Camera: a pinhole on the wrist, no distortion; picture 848 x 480 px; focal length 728.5 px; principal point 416.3 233.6 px. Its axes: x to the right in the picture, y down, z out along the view. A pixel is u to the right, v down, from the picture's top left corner.
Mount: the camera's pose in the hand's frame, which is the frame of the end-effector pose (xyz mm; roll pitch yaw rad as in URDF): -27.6 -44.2 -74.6 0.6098 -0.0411 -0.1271
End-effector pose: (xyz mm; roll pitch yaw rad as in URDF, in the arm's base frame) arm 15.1 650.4 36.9 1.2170 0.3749 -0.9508
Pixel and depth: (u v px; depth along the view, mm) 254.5 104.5 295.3
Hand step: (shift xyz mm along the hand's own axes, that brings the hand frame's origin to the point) -128.1 -245.1 134.6
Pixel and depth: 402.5 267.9 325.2
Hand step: -66.9 -214.3 200.3
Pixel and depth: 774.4 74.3 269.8
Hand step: 70.5 -261.3 118.1
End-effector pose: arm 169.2 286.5 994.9 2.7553 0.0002 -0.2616
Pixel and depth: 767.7 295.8 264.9
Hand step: 72.8 -191.3 160.6
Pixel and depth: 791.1 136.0 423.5
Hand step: 138.9 -356.9 248.8
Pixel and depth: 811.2 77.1 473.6
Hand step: 168.4 -426.8 265.6
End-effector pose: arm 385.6 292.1 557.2 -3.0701 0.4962 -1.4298
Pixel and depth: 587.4 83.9 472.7
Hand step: 24.5 -404.1 261.6
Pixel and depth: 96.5 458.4 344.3
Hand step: -205.3 -132.5 262.0
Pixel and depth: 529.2 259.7 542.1
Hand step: -0.2 -344.6 384.0
